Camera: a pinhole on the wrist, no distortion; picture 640 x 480 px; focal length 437.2 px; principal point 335.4 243.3 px. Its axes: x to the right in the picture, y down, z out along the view. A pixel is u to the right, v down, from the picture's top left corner.
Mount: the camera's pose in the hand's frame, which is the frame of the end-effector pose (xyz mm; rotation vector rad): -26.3 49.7 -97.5 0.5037 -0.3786 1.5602
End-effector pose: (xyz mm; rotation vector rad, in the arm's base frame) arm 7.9 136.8 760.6 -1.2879 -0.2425 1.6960
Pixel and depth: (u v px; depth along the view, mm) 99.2 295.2 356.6
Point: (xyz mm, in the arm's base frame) 92.0 306.2 1023.3
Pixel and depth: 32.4 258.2 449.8
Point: 164.7 416.7 1101.5
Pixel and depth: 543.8 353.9 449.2
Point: -320.1 211.6 1006.1
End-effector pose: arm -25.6 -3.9 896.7 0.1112 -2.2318 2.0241
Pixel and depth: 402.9 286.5 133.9
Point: 1.9 -32.4 894.4
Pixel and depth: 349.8 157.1 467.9
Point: -117.8 -316.6 1060.7
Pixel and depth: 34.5 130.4 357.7
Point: -78.9 -102.0 1242.4
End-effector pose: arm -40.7 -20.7 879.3 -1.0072 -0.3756 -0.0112
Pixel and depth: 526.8 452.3 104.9
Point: -104.5 0.1 842.1
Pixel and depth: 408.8 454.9 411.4
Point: -331.4 130.7 1061.5
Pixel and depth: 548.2 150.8 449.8
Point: -61.5 321.6 1096.7
